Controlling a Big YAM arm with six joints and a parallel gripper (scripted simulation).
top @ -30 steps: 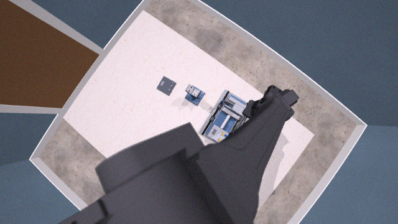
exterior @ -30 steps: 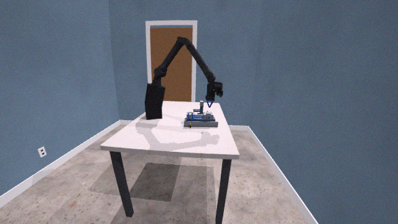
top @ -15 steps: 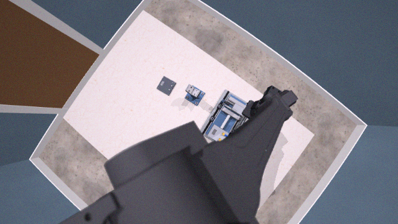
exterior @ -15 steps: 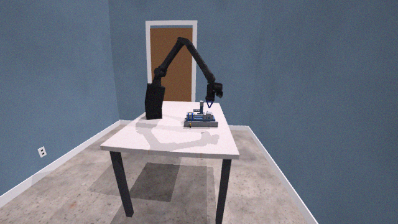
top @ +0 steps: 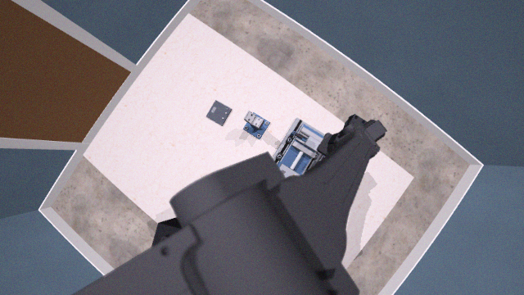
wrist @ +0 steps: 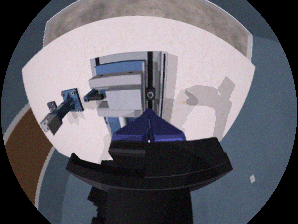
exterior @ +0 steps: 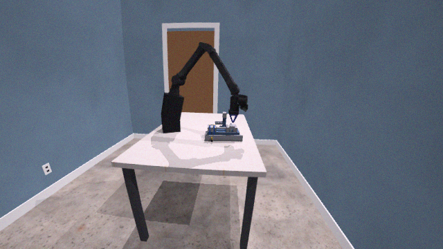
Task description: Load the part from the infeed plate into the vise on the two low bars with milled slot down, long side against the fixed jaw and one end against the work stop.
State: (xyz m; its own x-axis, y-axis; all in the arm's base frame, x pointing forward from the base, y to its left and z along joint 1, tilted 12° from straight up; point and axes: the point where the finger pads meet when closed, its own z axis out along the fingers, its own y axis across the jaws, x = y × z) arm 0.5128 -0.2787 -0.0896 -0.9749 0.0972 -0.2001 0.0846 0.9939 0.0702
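Right now the part is 40 mm to the left of my hand and 60 mm below it. Round my hand: dark square plate (40 mm behind, 480 mm to the left, 150 mm below).
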